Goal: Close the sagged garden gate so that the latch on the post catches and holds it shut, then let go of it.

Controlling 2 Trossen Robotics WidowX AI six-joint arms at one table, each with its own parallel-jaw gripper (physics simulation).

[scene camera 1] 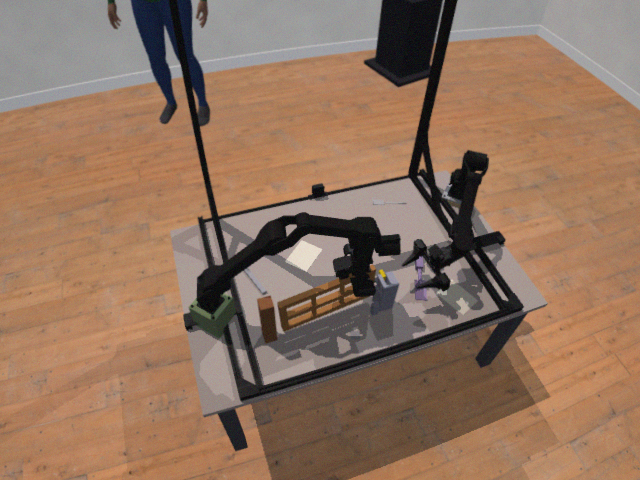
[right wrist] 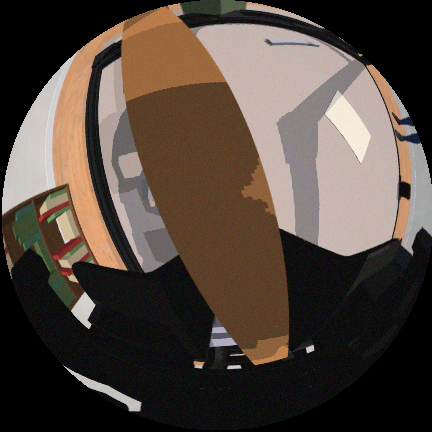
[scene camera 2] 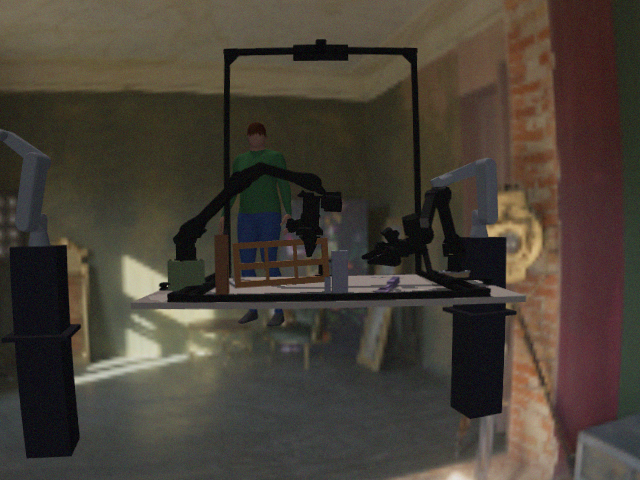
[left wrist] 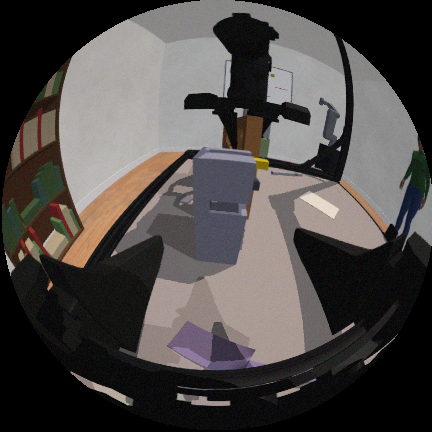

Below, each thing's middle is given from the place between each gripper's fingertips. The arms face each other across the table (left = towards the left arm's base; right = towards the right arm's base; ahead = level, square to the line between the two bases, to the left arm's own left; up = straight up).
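My left hand is 10 cm to the left of the grey latch post [scene camera 1: 383, 299], 1 cm past it and 4 cm above it. Counting from that same left hand, you'd find the wooden slatted gate [scene camera 1: 340, 295] 26 cm to the right and 7 cm behind, and the brown hinge post [scene camera 2: 221, 241] 47 cm to the right, 11 cm behind and 1 cm below. Going by their middles, of the things named here the grey latch post is the nearest to my left hand.
My right hand is 1 cm past the wooden slatted gate, 8 cm to the left of it and 2 cm above it. From my right hand, the brown hinge post is 5 cm behind, 29 cm to the right and 2 cm below, while the grey latch post is 5 cm ahead, 8 cm to the left and 5 cm below.
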